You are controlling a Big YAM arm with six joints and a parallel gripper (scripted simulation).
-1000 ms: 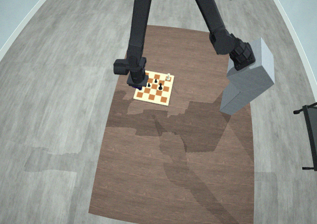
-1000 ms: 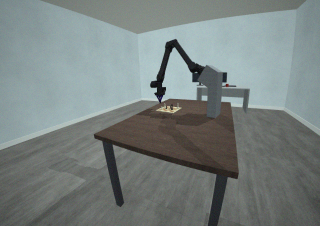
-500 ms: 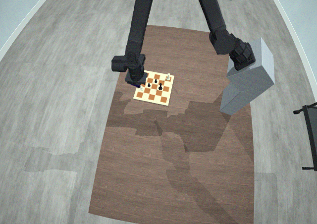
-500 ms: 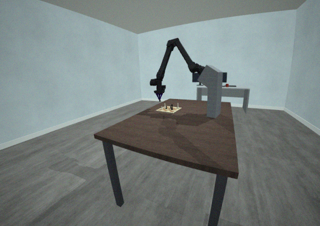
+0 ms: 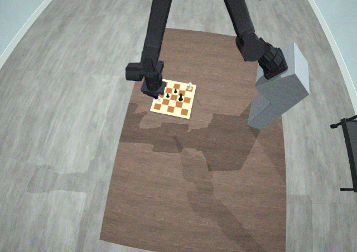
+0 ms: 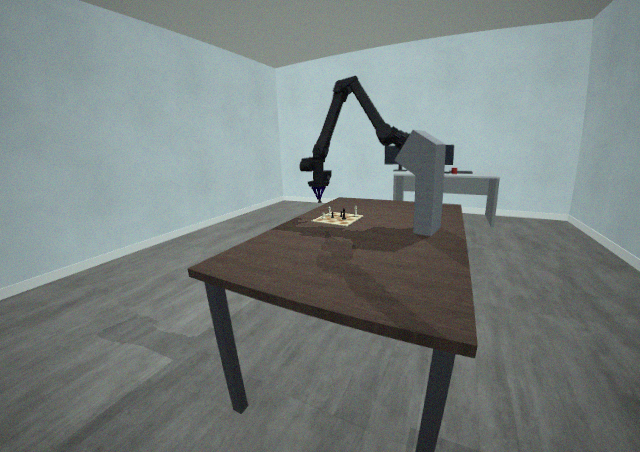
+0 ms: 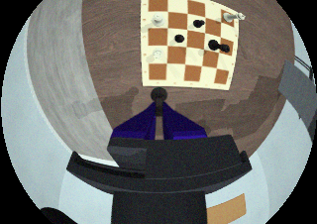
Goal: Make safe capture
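My gripper is now 90 mm past the chessboard, 60 mm to the left of it and 130 mm above it.
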